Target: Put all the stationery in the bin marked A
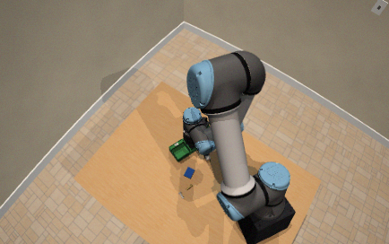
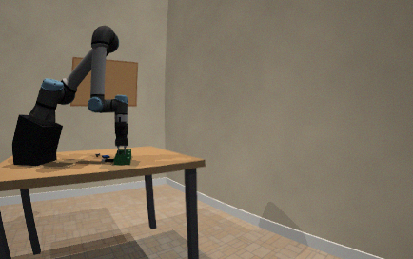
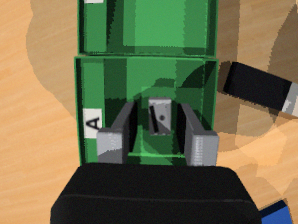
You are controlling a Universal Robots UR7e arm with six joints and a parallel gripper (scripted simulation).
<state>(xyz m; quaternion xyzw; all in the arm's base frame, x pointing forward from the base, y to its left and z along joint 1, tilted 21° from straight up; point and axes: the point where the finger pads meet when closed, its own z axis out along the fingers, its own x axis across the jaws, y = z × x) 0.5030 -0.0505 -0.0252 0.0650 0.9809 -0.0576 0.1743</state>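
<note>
The green bin is 10 mm ahead of my hand and 10 mm below it. Round my hand: blue pad: 100 mm behind, 130 mm to the left, 30 mm below; then black block: 90 mm behind, 30 mm below; then brass screw: 150 mm behind, 180 mm to the left, 30 mm below.
</note>
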